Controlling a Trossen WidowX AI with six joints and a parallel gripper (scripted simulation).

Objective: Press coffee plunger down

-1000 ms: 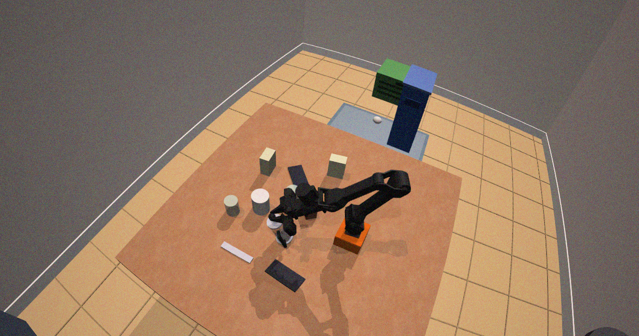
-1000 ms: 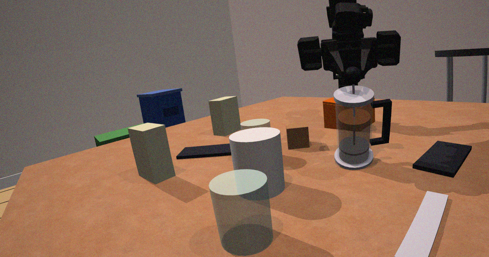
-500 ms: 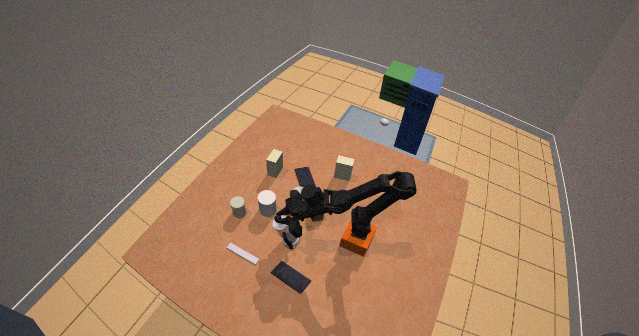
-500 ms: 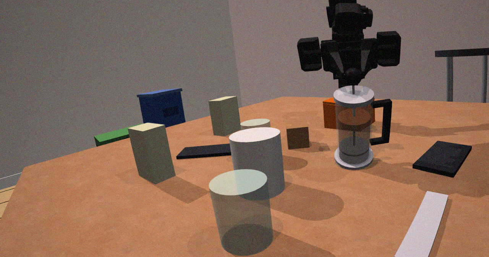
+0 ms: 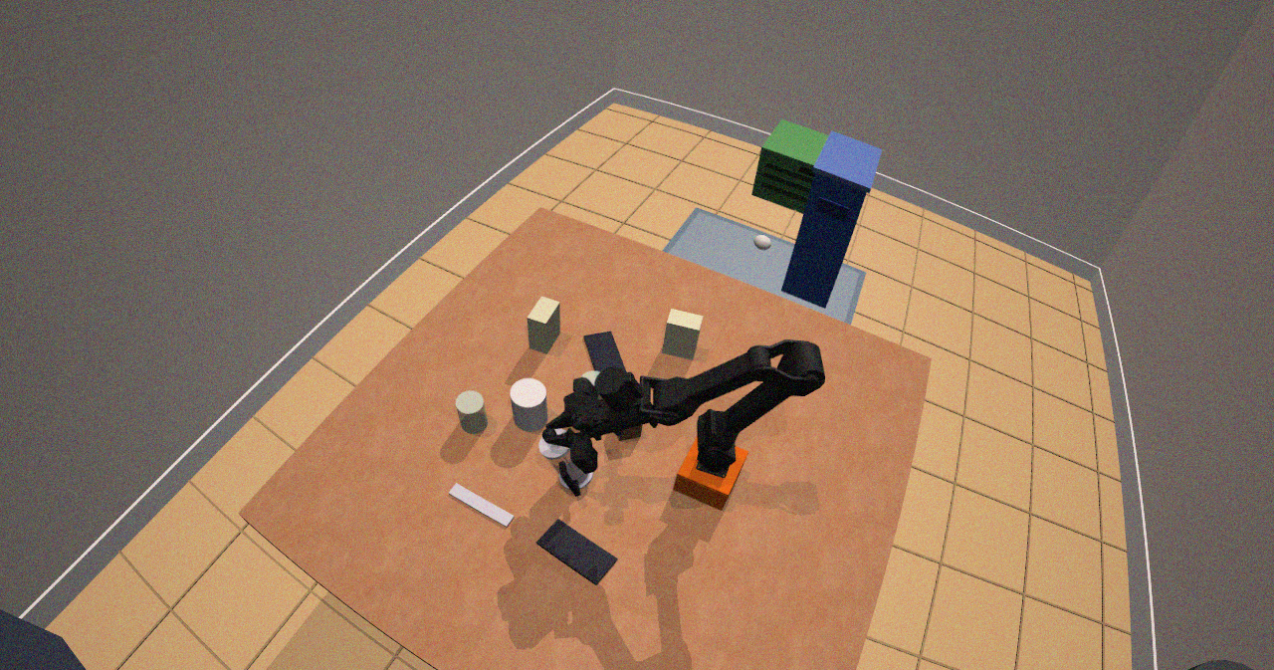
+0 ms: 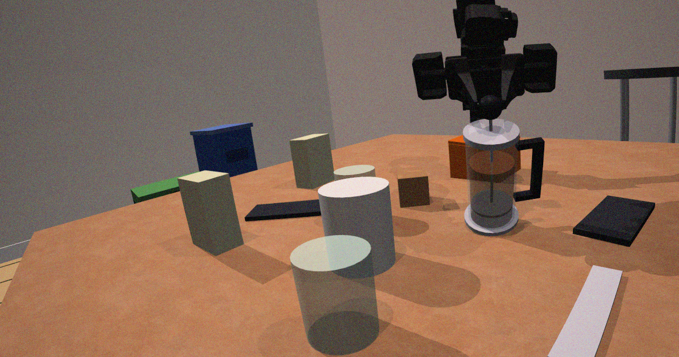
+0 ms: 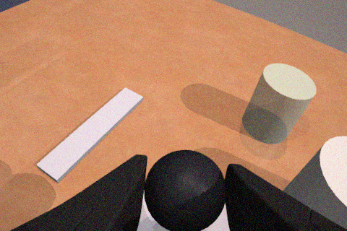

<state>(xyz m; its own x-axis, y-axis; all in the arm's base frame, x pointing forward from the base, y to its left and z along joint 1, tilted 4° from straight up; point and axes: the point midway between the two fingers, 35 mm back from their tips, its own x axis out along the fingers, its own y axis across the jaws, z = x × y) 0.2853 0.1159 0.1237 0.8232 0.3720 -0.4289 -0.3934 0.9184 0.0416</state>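
My gripper tip is 80 mm above the coffee press and 40 mm past it. Round my gripper tip: white cylinder 120 mm to the right, 120 mm below, 110 mm ahead; then brown cube 190 mm to the right, 140 mm below, 100 mm behind.
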